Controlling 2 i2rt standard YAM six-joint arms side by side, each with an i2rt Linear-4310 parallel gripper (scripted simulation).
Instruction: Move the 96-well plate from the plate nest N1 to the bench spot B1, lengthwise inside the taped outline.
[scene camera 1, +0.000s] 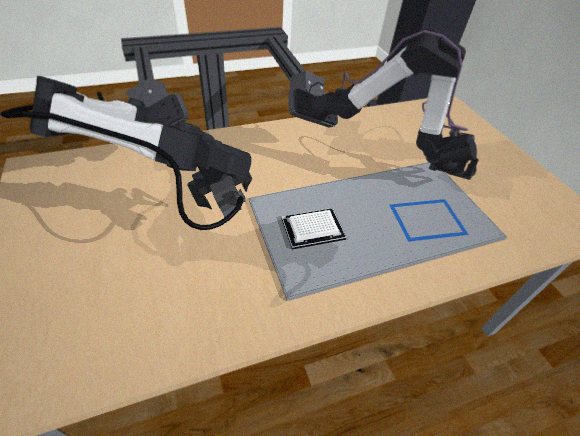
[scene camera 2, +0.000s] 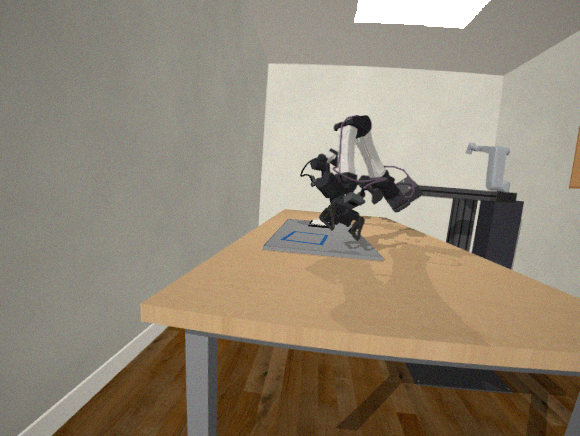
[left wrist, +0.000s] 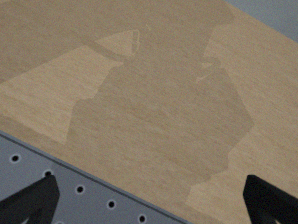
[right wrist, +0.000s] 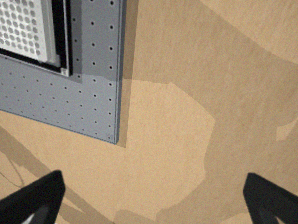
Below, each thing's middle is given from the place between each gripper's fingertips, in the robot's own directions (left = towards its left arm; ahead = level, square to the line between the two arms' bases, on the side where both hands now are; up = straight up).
Scene:
My left gripper (scene camera 2: 345, 234) is now 12 cm short of the white 96-well plate (scene camera 1: 318, 224), 53 cm to the left of it and 4 cm above it.
Now: the white 96-well plate 240 mm to the left of my right hand (scene camera 1: 228, 198) and 150 mm below it.

